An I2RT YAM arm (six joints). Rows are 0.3 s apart.
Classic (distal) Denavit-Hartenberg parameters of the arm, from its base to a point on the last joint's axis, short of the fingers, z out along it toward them. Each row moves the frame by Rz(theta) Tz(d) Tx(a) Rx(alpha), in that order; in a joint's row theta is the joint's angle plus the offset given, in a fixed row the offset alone. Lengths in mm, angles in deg.
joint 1: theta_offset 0  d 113.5  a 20  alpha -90
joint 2: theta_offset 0  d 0  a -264  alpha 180
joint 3: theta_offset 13.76  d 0  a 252.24  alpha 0
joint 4: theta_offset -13.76  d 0  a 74  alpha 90
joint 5: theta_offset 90  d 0  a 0  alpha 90
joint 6: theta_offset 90  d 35.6  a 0  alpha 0
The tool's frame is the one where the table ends.
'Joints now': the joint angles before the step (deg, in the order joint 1, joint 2, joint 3, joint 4, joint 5, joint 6). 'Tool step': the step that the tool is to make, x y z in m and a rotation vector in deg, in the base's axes. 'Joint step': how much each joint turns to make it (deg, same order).
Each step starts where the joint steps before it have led.
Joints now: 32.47, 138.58, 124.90, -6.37, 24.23, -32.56
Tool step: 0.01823, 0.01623, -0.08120, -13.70, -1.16, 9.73
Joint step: 0.11, 9.88, -0.02, 9.42, -4.83, -15.89
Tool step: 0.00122, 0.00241, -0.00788, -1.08, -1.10, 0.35
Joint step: 0.15, 1.14, 0.00, 2.01, 0.33, -1.57
